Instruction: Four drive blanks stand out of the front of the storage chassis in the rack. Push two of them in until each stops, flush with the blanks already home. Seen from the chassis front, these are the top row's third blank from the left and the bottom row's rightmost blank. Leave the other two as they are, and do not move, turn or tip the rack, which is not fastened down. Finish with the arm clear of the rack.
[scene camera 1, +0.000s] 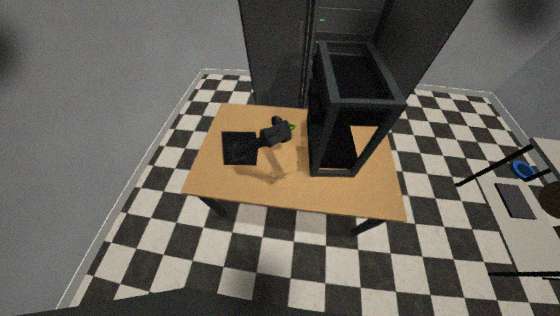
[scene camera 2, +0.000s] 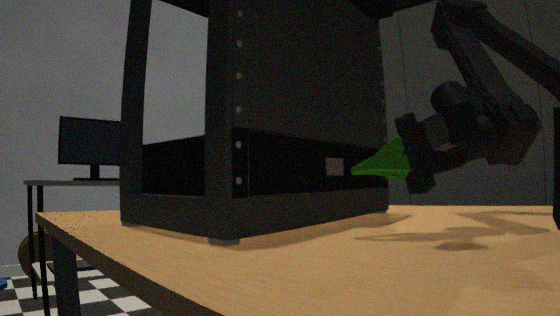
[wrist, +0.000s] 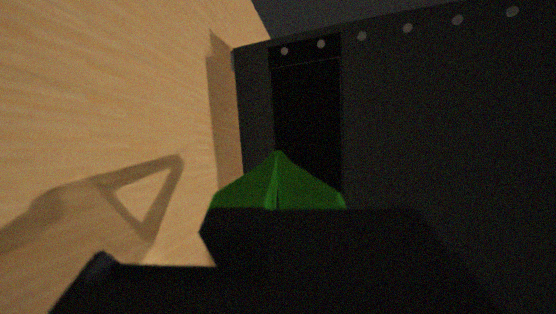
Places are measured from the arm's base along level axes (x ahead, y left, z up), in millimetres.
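Pixels of known places: gripper, fingertip midpoint: (scene camera 1: 295, 126) (scene camera 2: 351, 171) (wrist: 277, 157).
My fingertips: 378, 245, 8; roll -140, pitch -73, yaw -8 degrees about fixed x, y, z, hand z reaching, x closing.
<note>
For each thing: its top centre in the pictures, then the offset to it from my fingertips, as dx, dy, dz. "*": a spot on its surface instead. Level surfaces: height alone.
- black unit face, surface spot: (wrist: 307, 100) * +87, +63, +16
- pale label, surface spot: (scene camera 2: 334, 166) * +98, -104, +13
- wooden table, its level: dz -91
The dark rack (scene camera 1: 370, 103) (scene camera 2: 219, 100) (wrist: 255, 100) stands upright on the table. Low in its front is a black unit face (scene camera 2: 290, 167) (wrist: 307, 100), with a pale label (scene camera 2: 334, 166) in scene camera 2. I cannot make out the single drive blanks, or which stand out; the front is very dark. My gripper (scene camera 1: 294, 127) (scene camera 2: 352, 171) (wrist: 277, 157) has green fingers, shut together and empty. It is in front of the rack's lower part, at the height of the black face, with the tips pointing at the rack. Whether the tips touch anything is not clear.
The wooden table (scene camera 1: 300, 200) (scene camera 2: 350, 280) (wrist: 100, 100) carries the rack and the arm's black base plate (scene camera 1: 240, 157). A tall dark cabinet (scene camera 1: 277, 60) stands behind the table. A side desk with a monitor (scene camera 2: 90, 141) is farther off. The arm's shadow falls on the table before the rack.
</note>
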